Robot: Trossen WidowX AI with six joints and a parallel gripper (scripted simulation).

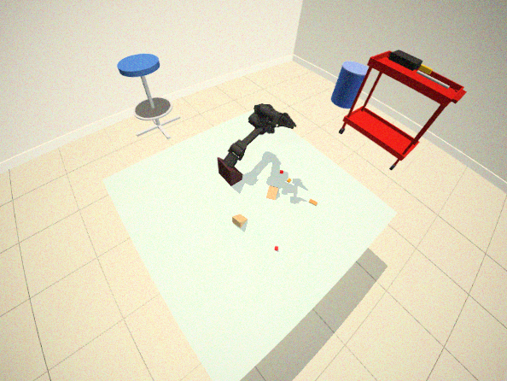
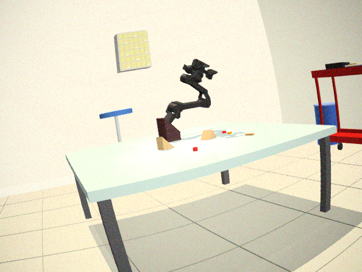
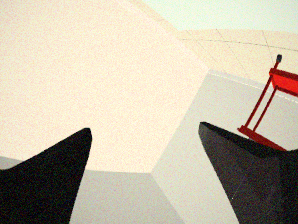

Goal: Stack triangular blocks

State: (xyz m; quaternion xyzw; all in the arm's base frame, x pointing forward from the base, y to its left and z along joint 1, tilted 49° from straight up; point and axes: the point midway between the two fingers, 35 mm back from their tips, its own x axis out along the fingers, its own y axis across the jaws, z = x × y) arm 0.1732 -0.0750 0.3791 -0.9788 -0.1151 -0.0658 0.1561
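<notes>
Now: gripper tip 50 mm short of the orange cube and 380 mm above it. Round my gripper tip: small red cube 290 mm ahead, 390 mm to the right, 380 mm below.
</notes>
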